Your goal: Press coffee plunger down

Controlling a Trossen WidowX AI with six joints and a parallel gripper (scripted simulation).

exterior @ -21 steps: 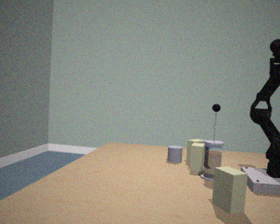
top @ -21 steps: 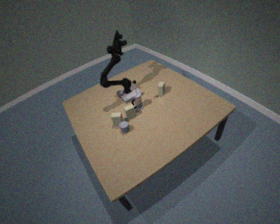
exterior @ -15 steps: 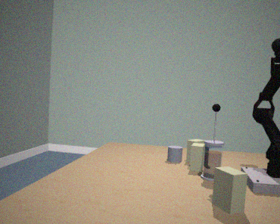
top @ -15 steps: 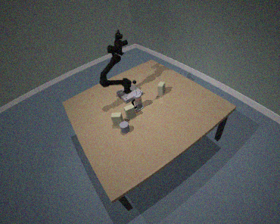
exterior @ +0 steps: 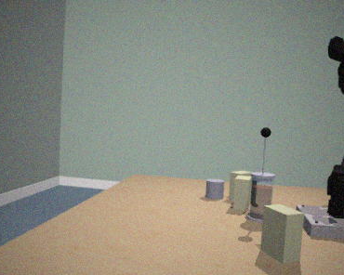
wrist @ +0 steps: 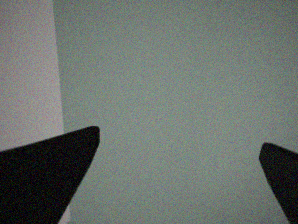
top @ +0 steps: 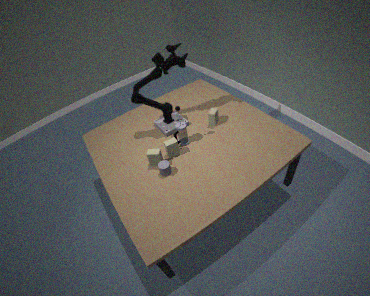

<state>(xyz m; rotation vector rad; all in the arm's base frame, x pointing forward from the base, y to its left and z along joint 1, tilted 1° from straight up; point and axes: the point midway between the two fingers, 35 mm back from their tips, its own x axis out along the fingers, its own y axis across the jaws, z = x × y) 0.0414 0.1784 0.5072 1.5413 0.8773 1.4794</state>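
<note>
The coffee press is 420 mm below my gripper tip, 280 mm to the right of it and 200 mm ahead of it. Round my gripper tip: grey cylinder (530 mm to the right, 520 mm below, 330 mm ahead).
</note>
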